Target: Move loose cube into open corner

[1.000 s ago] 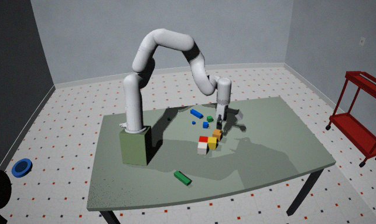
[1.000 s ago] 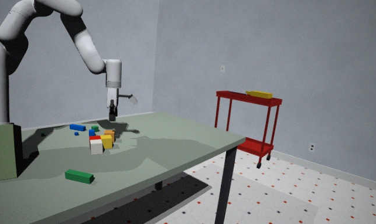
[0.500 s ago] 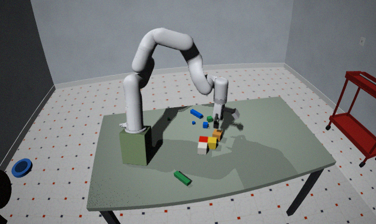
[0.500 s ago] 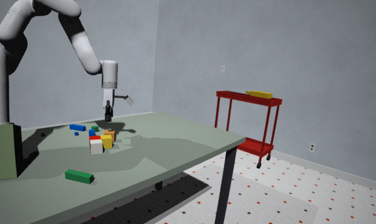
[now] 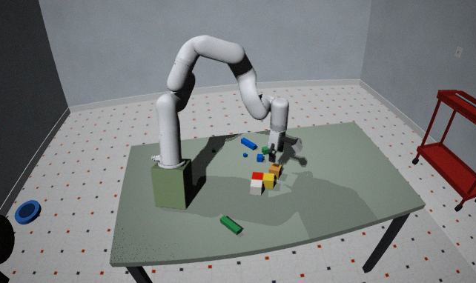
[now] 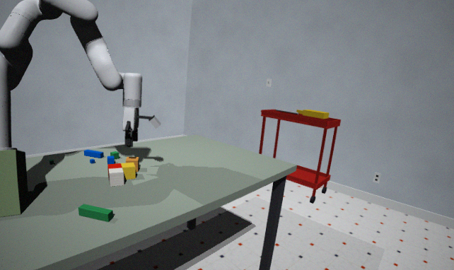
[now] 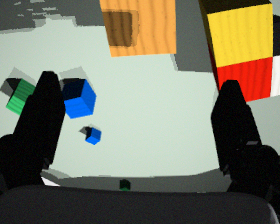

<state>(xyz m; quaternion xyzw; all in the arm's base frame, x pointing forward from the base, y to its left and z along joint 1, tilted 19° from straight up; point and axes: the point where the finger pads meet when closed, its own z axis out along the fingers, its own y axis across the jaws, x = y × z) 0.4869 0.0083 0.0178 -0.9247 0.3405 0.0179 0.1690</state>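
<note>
The orange cube lies 10 cm below my hand. Round my hand: long green block 26 cm behind, 29 cm to the right, 12 cm below.
</note>
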